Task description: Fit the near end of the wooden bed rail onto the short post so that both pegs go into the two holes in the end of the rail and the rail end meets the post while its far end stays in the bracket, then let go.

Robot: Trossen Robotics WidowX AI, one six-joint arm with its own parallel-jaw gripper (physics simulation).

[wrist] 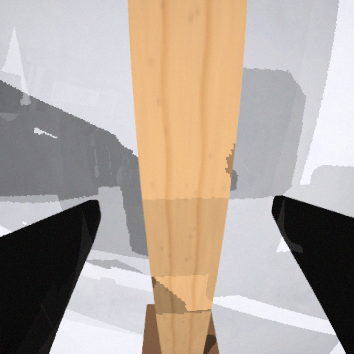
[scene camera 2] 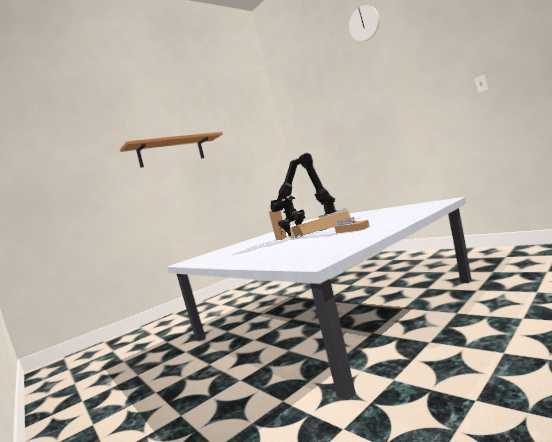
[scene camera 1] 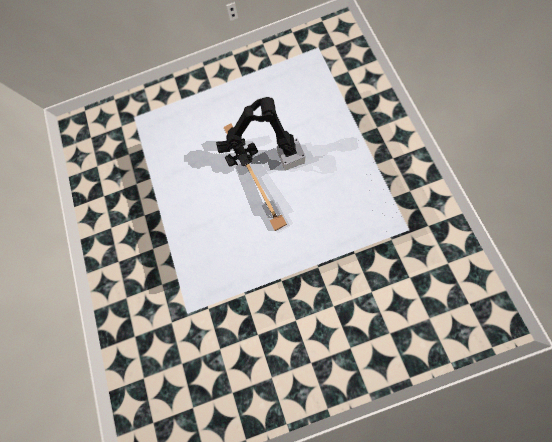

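Observation:
The light wooden rail (scene camera 1: 260, 189) (scene camera 2: 320, 223) (wrist: 186, 125) runs from beside the post to the metal bracket (scene camera 2: 345, 221), where its far end sits. Its near end is low beside the short brown post (scene camera 1: 228, 128) (scene camera 2: 275, 224) (wrist: 149, 332), which stands upright. In the wrist view the rail covers most of the post; the pegs and holes are hidden, so I cannot tell whether the rail end touches the post. My gripper (scene camera 1: 241, 157) (scene camera 2: 292, 223) (wrist: 187, 206) is open, with its fingers wide on either side of the rail near the post, apart from its sides.
A brown wooden block (scene camera 1: 278, 223) (scene camera 2: 353, 227) supports the bracket at the far end. The arm's grey base (scene camera 1: 293, 160) stands on the white table (scene camera 1: 215, 260) (scene camera 2: 240, 265), to one side of the rail. A wall shelf (scene camera 2: 172, 140) is in the background.

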